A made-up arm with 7 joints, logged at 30 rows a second.
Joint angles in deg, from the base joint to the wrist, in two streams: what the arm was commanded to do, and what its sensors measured. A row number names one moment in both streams.
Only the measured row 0 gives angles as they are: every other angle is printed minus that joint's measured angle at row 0.
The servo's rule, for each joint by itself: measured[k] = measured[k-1] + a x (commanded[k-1-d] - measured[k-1]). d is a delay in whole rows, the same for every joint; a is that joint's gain. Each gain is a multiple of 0.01, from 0.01 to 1. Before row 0 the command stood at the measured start. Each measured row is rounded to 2 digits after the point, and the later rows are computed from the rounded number. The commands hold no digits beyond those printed.
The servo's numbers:
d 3
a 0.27 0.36 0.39 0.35 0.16 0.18 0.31
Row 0, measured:
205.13, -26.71, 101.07, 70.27, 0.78, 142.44, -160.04
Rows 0 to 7, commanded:
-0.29, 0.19, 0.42, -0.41, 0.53, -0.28, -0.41
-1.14, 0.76, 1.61, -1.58, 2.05, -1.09, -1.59
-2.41, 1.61, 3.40, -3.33, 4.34, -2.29, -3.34
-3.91, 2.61, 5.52, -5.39, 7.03, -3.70, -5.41
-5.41, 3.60, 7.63, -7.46, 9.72, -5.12, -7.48
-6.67, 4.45, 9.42, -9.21, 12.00, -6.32, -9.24
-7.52, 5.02, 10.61, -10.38, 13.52, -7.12, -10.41
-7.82, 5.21, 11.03, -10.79, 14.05, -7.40, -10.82
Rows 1 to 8, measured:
0.00, 0.00, 0.00, 0.00, 0.00, 0.00, 0.00
0.00, 0.00, 0.00, 0.00, 0.00, 0.00, 0.00
0.00, 0.00, 0.00, 0.00, 0.00, 0.00, 0.00
-0.08, 0.07, 0.16, -0.14, 0.08, -0.05, -0.13
-0.37, 0.32, 0.73, -0.64, 0.40, -0.24, -0.58
-0.92, 0.78, 1.77, -1.58, 1.03, -0.61, -1.44
-1.73, 1.44, 3.23, -2.91, 1.99, -1.17, -2.67
-2.72, 2.22, 4.95, -4.50, 3.23, -1.88, -4.16

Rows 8 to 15, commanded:
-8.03, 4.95, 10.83, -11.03, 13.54, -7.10, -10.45
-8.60, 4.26, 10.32, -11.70, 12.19, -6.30, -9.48
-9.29, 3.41, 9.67, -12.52, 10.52, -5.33, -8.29
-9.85, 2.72, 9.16, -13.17, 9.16, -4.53, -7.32
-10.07, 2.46, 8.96, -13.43, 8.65, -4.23, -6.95
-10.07, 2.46, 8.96, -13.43, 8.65, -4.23, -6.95
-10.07, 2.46, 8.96, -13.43, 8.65, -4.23, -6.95
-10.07, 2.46, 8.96, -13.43, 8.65, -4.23, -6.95
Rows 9 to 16, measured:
-3.79, 3.02, 6.69, -6.15, 4.63, -2.68, -5.73
-4.80, 3.74, 8.22, -7.63, 6.05, -3.48, -7.18
-5.62, 4.27, 9.32, -8.74, 7.33, -4.19, -8.31
-6.27, 4.51, 9.91, -9.54, 8.32, -4.71, -8.97
-6.90, 4.42, 10.07, -10.30, 8.94, -5.00, -9.13
-7.55, 4.06, 9.91, -11.08, 9.19, -5.06, -8.87
-8.17, 3.58, 9.62, -11.81, 9.19, -4.96, -8.39
-8.68, 3.18, 9.36, -12.38, 9.10, -4.83, -7.94

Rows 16 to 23, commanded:
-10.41, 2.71, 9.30, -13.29, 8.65, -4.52, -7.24
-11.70, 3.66, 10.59, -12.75, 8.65, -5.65, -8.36
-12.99, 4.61, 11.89, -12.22, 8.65, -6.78, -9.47
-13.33, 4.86, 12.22, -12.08, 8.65, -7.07, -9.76
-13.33, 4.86, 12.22, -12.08, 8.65, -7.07, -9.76
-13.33, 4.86, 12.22, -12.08, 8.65, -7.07, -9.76
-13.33, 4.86, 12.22, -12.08, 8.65, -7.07, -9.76
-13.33, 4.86, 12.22, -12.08, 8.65, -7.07, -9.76
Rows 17 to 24, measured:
-9.06, 2.92, 9.20, -12.75, 9.03, -4.72, -7.63
-9.33, 2.75, 9.11, -12.99, 8.97, -4.63, -7.42
-9.53, 2.65, 9.05, -13.14, 8.92, -4.56, -7.27
-9.77, 2.67, 9.15, -13.19, 8.88, -4.55, -7.26
-10.29, 3.03, 9.71, -13.04, 8.84, -4.75, -7.60
-11.02, 3.60, 10.56, -12.75, 8.81, -5.12, -8.18
-11.64, 4.05, 11.21, -12.52, 8.78, -5.47, -8.67
-12.10, 4.34, 11.60, -12.37, 8.76, -5.76, -9.01

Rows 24 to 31, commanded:
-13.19, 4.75, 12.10, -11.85, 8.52, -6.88, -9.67
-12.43, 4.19, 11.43, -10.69, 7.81, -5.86, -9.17
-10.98, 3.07, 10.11, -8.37, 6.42, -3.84, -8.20
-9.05, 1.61, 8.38, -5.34, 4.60, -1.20, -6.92
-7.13, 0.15, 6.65, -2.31, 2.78, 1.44, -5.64
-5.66, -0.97, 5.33, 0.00, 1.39, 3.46, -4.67
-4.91, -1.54, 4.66, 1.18, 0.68, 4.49, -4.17
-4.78, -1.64, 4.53, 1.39, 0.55, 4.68, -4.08
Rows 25 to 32, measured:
-12.43, 4.53, 11.84, -12.27, 8.74, -6.00, -9.24
-12.67, 4.65, 11.99, -12.20, 8.73, -6.19, -9.40
-12.85, 4.73, 12.08, -12.16, 8.72, -6.35, -9.51
-12.94, 4.74, 12.09, -12.05, 8.69, -6.45, -9.56
-12.80, 4.54, 11.83, -11.57, 8.55, -6.34, -9.44
-12.31, 4.01, 11.16, -10.45, 8.21, -5.89, -9.06
-11.43, 3.15, 10.08, -8.66, 7.63, -5.05, -8.40
-10.27, 2.07, 8.74, -6.44, 6.85, -3.88, -7.54

